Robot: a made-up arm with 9 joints. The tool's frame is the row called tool.
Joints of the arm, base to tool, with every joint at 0 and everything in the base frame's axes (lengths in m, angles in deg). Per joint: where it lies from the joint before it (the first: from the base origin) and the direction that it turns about. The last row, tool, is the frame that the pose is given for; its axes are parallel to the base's.
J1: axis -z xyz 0 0 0.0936
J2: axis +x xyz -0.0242 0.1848 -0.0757
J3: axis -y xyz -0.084 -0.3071 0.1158
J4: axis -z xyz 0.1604 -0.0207 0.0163
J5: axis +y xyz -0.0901 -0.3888 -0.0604
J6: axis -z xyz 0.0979 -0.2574 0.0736
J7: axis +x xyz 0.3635 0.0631 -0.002
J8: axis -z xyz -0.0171 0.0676 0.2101
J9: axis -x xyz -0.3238 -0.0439 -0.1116
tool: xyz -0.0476 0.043 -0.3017
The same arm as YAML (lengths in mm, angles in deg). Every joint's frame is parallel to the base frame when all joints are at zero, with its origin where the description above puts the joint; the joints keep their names.
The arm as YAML. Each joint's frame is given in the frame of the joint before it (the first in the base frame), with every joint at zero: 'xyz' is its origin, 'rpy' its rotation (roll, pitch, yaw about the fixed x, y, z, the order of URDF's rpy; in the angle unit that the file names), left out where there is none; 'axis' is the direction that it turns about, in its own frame. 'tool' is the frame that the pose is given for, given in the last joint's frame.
units:
  length: mm
  angle: deg
joints:
  - name: J1
    type: revolute
    origin:
      xyz: [0.0, 0.0, 93.6]
    axis: "-z"
  - name: J2
    type: revolute
    origin:
      xyz: [-24.2, 184.8, -75.7]
    axis: "+x"
  - name: J3
    type: revolute
    origin:
      xyz: [-84.0, -307.1, 115.8]
    axis: "-y"
  - name: J4
    type: revolute
    origin:
      xyz: [160.4, -20.7, 16.3]
    axis: "-z"
  - name: J5
    type: revolute
    origin:
      xyz: [-90.1, -388.8, -60.4]
    axis: "+y"
  - name: J6
    type: revolute
    origin:
      xyz: [97.9, -257.4, 73.6]
    axis: "-z"
  - name: J7
    type: revolute
    origin:
      xyz: [363.5, 63.1, -2.0]
    axis: "+x"
  - name: J8
    type: revolute
    origin:
      xyz: [-17.1, 67.6, 210.1]
    axis: "-z"
  - name: J9
    type: revolute
    origin:
      xyz: [-323.8, -43.9, -111.6]
    axis: "-x"
tool:
  origin:
    xyz: [-47.6, 43.0, -301.7]

